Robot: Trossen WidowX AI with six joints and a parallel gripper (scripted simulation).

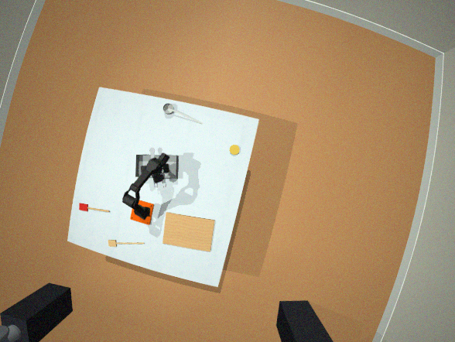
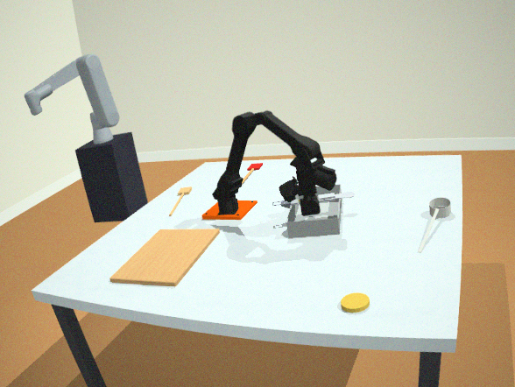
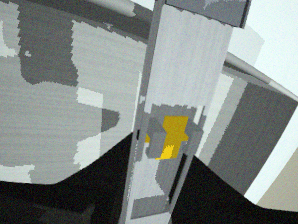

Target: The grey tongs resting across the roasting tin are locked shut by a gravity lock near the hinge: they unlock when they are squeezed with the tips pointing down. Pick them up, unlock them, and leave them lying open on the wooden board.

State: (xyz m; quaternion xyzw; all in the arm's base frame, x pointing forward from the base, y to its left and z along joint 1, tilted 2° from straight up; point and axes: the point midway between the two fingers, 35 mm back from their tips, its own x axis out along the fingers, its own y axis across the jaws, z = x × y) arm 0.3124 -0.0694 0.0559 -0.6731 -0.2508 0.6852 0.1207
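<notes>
Now: gripper tip 30 mm short of the grey roasting tin and 20 mm to the left of it. The rest, counted from my gripper tip: yellow lock piece: 20 mm behind, 20 mm to the right, 30 mm above; then wooden board: 440 mm behind, 270 mm to the right, 20 mm below; then yellow disc: 180 mm ahead, 570 mm to the right, 20 mm below.
</notes>
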